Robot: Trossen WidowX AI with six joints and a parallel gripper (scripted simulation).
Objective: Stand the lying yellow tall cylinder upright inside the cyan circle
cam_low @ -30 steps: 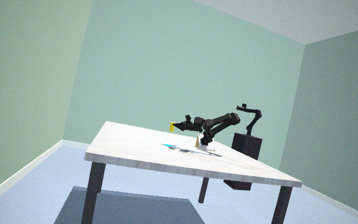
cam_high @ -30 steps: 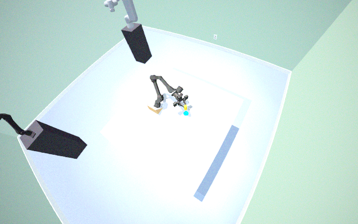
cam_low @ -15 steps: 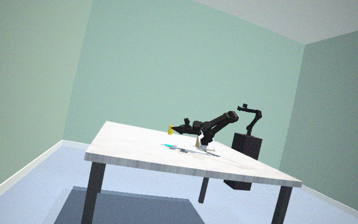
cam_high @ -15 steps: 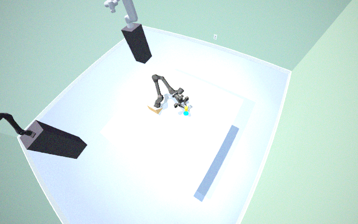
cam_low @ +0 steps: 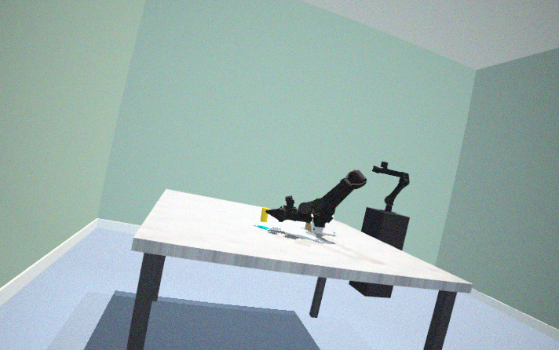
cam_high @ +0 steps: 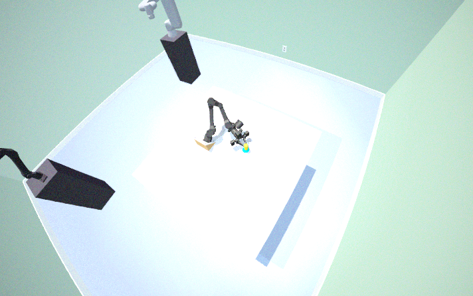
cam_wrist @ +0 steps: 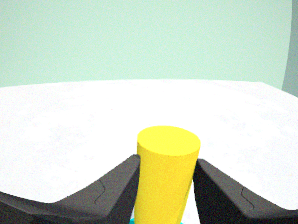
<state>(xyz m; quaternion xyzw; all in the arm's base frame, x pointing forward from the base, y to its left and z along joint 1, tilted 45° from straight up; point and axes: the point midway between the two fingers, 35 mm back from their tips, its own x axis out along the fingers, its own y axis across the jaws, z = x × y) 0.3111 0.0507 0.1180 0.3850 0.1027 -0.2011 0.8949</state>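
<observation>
My gripper tip is 80 mm above the cyan circle. Also, from my gripper tip: yellow cylinder 20 mm below.
</observation>
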